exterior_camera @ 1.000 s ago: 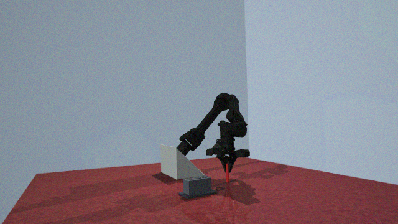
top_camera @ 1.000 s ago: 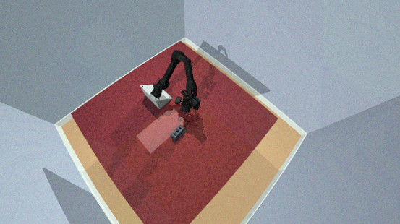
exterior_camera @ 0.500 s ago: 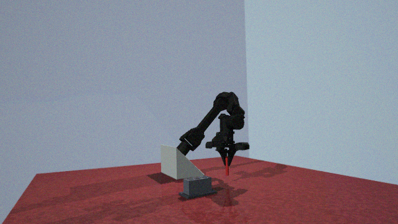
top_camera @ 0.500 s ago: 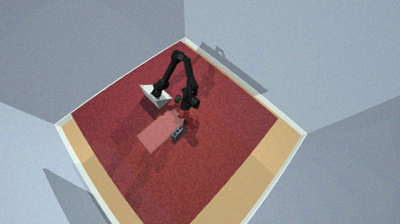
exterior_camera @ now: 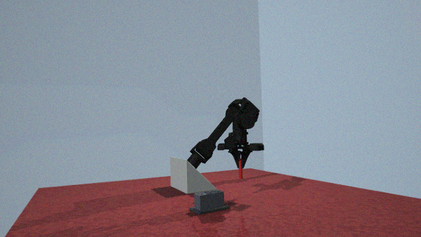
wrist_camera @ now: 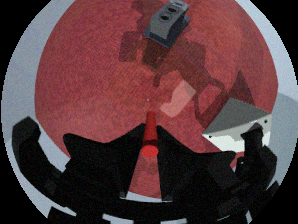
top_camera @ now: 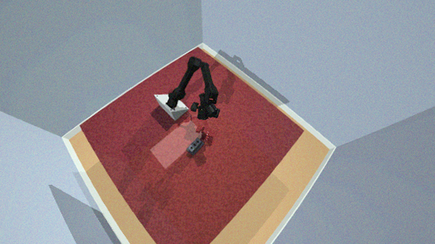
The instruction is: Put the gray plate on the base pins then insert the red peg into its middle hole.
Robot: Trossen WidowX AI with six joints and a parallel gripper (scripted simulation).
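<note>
Now: gripper tip 20 cm to the left of the gray plate, 7 cm short of it and 7 cm above it. From my gripper tip the other things lie so: red peg right at my gripper tip; then dark base 20 cm to the right, 11 cm below, 6 cm ahead.
</note>
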